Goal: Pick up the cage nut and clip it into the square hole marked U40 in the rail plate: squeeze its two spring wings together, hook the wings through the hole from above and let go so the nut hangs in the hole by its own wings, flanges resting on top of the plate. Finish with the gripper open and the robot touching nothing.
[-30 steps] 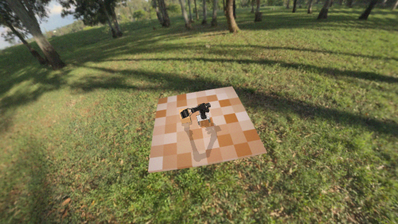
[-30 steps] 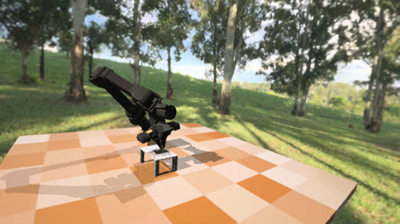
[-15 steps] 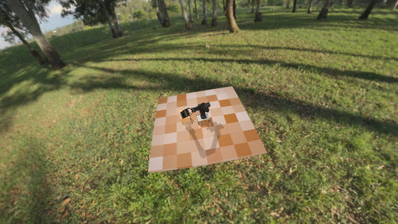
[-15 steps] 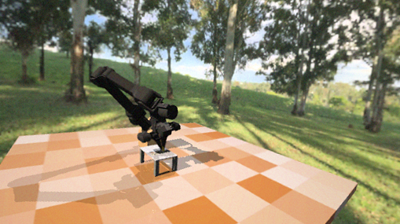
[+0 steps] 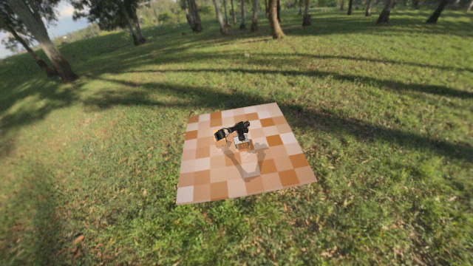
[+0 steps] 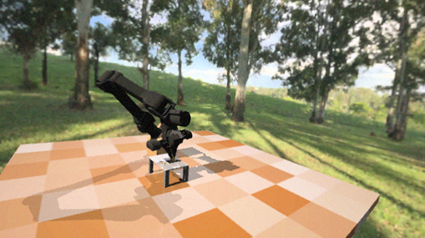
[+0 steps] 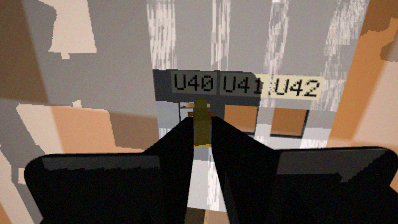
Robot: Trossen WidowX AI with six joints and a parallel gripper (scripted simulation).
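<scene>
Now: gripper tip 1 cm above the cage nut.
</scene>
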